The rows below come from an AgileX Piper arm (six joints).
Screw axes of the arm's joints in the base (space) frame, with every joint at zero. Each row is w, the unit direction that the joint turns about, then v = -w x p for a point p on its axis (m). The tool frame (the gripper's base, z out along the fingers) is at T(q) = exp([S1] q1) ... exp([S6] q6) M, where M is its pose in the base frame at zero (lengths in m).
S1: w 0 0 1 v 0 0 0
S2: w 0 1 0 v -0.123 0 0
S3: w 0 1 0 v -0.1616 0 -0.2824
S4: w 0.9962 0 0.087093 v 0 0.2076 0
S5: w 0 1 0 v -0.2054 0 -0.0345
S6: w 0.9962 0 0.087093 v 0 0.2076 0
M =
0.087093 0 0.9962 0.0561
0 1 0 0
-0.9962 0 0.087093 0.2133
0 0 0 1
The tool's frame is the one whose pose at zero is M.
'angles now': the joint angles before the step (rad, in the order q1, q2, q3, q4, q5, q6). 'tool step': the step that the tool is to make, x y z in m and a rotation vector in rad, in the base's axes. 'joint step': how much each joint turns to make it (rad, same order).
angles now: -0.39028, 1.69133, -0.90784, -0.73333, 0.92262, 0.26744
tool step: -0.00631, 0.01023, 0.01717, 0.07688, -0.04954, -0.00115
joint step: 0.00002, -0.07710, -0.00001, 0.13161, 0.01404, -0.09970
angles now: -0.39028, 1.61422, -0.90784, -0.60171, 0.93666, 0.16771
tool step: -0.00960, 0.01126, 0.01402, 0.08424, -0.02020, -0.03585
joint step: 0.00000, -0.06619, -0.00001, 0.12968, 0.05940, -0.06766
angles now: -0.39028, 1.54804, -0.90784, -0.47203, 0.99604, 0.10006
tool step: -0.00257, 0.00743, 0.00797, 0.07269, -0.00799, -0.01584
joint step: 0.00001, -0.02654, -0.01550, 0.09668, 0.04775, -0.05356
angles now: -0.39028, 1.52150, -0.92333, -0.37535, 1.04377, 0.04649
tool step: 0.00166, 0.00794, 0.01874, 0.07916, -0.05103, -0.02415
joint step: -0.00001, -0.03680, -0.04984, 0.11581, 0.05971, -0.04650
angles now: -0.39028, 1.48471, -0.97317, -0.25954, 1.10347, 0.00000
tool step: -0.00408, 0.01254, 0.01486, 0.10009, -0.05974, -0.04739
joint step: 0.00000, -0.05055, -0.01705, 0.12934, 0.04935, -0.01085
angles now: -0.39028, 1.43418, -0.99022, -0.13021, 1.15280, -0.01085
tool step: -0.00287, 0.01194, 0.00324, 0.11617, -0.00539, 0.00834
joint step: -0.00001, -0.01677, 0.00000, 0.12036, 0.05266, -0.05302
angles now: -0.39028, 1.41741, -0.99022, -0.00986, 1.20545, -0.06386
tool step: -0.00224, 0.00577, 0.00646, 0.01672, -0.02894, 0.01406
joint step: 0.00874, -0.02710, 0.00001, 0.02839, 0.00662, -0.01441
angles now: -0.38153, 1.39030, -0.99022, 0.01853, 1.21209, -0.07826
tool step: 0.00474, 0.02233, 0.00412, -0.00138, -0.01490, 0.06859
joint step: 0.09540, -0.01755, 0.00001, 0.00227, 0.00252, 0.02622
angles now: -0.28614, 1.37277, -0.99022, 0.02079, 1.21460, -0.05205
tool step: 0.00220, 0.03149, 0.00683, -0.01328, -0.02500, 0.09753
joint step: 0.13894, -0.02958, 0.00002, -0.01139, 0.00166, 0.04470
